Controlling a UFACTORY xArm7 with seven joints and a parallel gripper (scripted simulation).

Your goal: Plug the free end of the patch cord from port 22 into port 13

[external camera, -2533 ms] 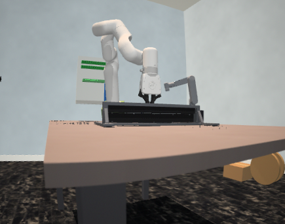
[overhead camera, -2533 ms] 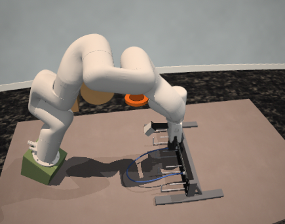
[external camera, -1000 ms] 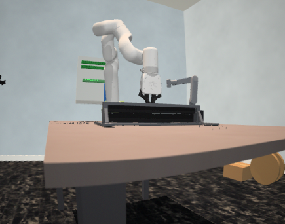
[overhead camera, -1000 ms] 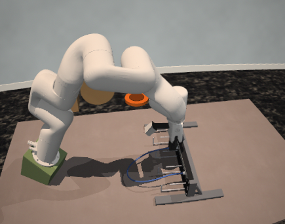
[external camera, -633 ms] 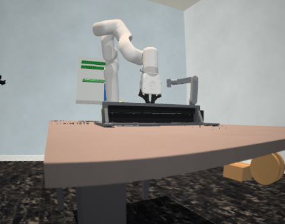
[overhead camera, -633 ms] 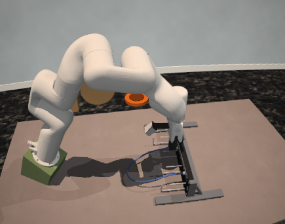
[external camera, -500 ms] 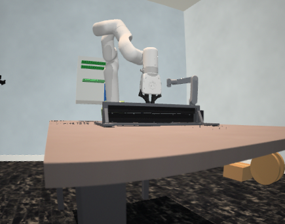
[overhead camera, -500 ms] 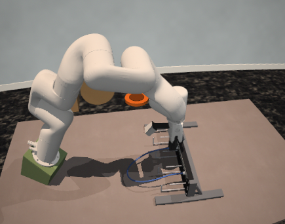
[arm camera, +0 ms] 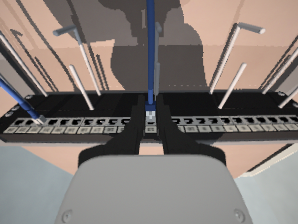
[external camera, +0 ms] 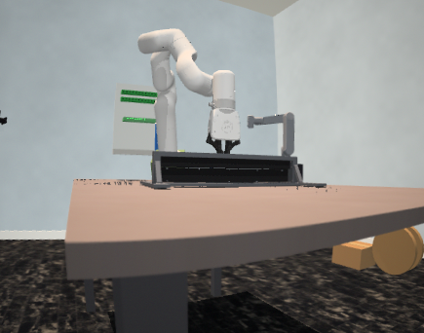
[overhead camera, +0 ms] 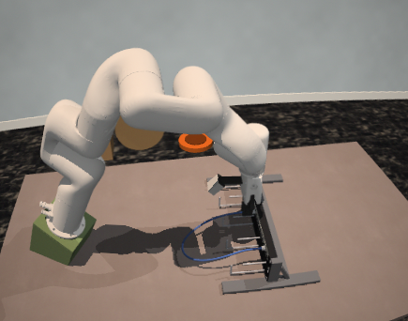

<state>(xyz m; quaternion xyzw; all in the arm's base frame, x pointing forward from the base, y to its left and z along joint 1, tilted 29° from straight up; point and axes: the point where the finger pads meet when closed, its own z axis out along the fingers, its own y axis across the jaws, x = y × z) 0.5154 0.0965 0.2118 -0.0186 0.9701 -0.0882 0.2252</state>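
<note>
The cord plug lies 2 cm ahead of my hand and 1 cm below it.
</note>
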